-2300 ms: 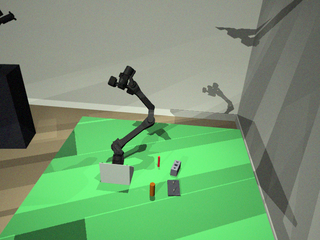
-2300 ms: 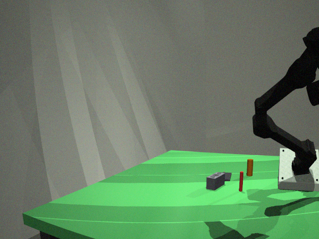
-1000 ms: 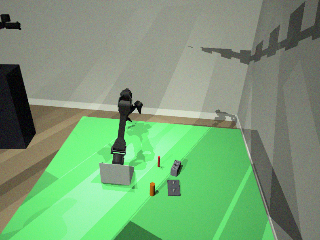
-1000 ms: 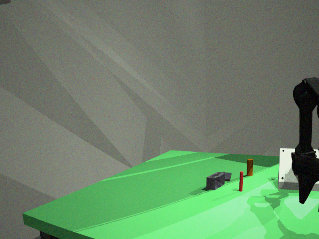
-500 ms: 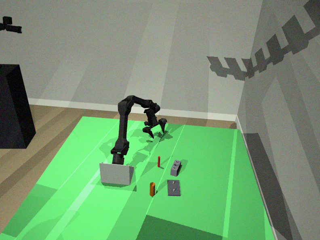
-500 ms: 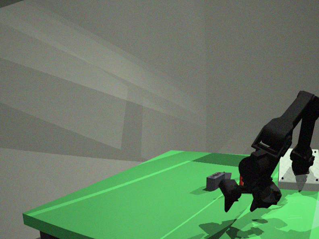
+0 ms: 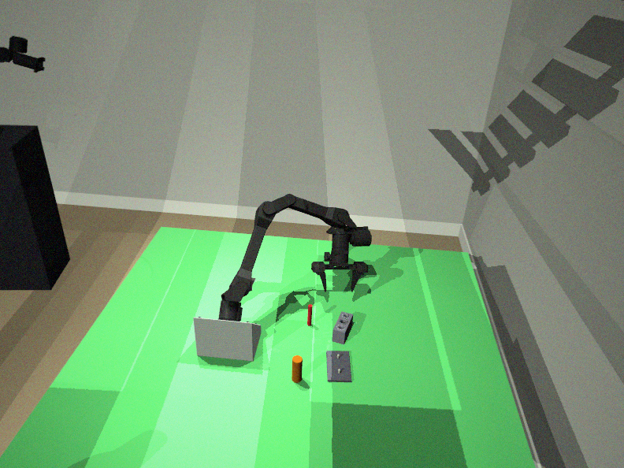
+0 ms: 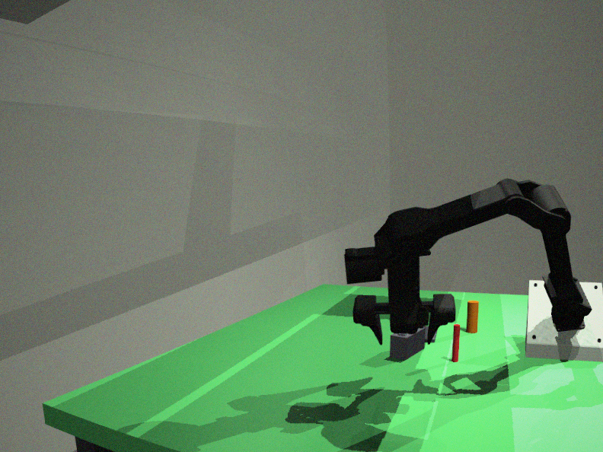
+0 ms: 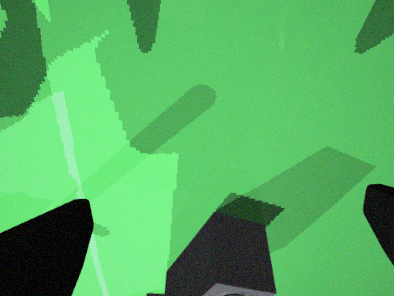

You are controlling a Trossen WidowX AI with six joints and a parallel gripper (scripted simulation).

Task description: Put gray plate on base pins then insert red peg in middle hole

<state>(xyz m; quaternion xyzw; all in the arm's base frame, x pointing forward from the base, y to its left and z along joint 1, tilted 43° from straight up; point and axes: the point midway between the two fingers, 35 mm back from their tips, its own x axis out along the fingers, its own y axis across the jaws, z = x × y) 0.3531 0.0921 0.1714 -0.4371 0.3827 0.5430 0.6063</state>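
Right now my gripper tip is 14 cm to the left of the gray plate and 3 cm above it. The rest, counted from my gripper tip: gray base 29 cm to the right, 6 cm below, 2 cm behind; then orange cylinder 33 cm to the right, 15 cm behind, 2 cm below; then red peg 10 cm behind, 9 cm to the right, 2 cm below.
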